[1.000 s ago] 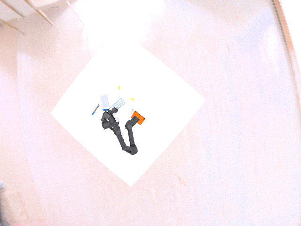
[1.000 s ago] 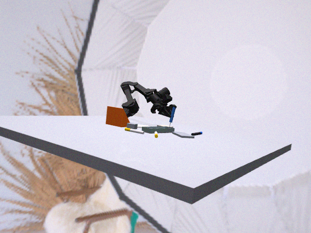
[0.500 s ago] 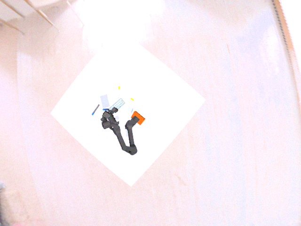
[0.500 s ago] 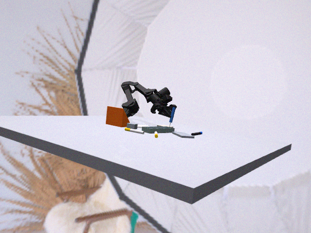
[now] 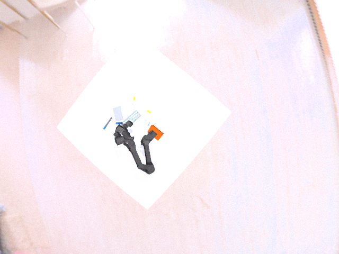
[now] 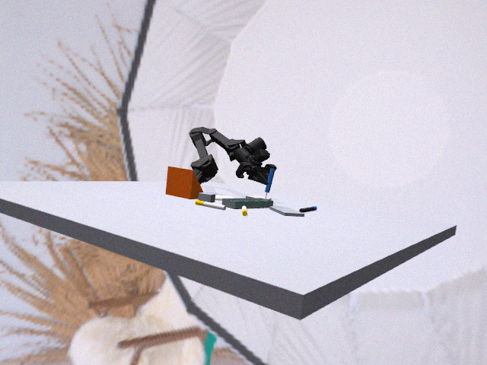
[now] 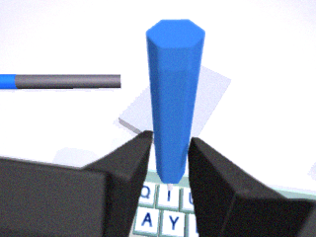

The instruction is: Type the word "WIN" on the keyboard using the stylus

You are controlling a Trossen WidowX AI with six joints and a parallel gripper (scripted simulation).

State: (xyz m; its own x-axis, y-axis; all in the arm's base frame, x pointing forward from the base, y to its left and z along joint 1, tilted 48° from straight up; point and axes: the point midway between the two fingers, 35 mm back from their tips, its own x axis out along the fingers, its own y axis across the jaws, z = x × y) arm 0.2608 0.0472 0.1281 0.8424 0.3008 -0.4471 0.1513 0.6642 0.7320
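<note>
Now: the W key 110 mm to the right of my gripper tip, 80 mm below it and 60 mm behind it. Also, from my gripper tip: flat grey block: 110 mm ahead, 80 mm below, 30 mm to the right; blue stylus: 20 mm below.
</note>
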